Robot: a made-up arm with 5 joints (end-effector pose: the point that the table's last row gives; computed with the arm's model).
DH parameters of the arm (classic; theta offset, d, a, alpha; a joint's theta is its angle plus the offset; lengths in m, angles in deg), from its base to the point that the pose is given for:
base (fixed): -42.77 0 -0.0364 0
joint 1: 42.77 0.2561 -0.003 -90
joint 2: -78.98 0 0.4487 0
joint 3: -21.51 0 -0.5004 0
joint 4: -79.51 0.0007 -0.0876 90
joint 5: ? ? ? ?
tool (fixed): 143.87 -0.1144 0 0
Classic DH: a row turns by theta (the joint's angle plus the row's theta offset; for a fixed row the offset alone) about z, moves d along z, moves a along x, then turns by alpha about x.
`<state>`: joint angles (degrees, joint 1 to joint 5).
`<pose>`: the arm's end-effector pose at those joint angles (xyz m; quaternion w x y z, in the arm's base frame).
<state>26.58 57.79 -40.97 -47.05 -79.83</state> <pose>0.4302 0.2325 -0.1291 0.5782 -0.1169 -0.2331 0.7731</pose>
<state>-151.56 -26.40 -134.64 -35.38 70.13</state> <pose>0.1091 0.0838 1.2737 0.0508 -0.6456 -0.7502 0.1335</pose>
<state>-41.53 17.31 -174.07 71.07 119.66</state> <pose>0.3179 -0.2511 1.2155 0.1198 0.4285 -0.5280 -0.7233</pose>
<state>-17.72 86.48 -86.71 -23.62 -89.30</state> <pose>0.6090 -0.1961 -0.3583 0.7937 -0.1661 -0.1229 0.5722</pose>
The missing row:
joint 5: -36.13 0 0.0215 180
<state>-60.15 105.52 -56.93 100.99 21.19</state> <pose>-0.0438 0.0448 -0.2734 0.1990 0.3218 0.9097 -0.1710</pose>
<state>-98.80 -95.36 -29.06 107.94 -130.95</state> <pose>-0.0371 -0.0156 0.5747 0.9510 -0.1300 0.0603 0.2740</pose>
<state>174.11 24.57 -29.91 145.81 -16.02</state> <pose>-0.2881 0.0680 0.1804 0.0299 0.9239 -0.1788 -0.3368</pose>
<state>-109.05 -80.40 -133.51 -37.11 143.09</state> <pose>0.2910 0.8796 0.7201 0.3420 0.2383 -0.7784 0.4695</pose>
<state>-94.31 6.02 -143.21 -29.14 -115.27</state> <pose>-0.0603 -0.2933 1.2443 0.1170 -0.9600 0.2535 0.0216</pose>
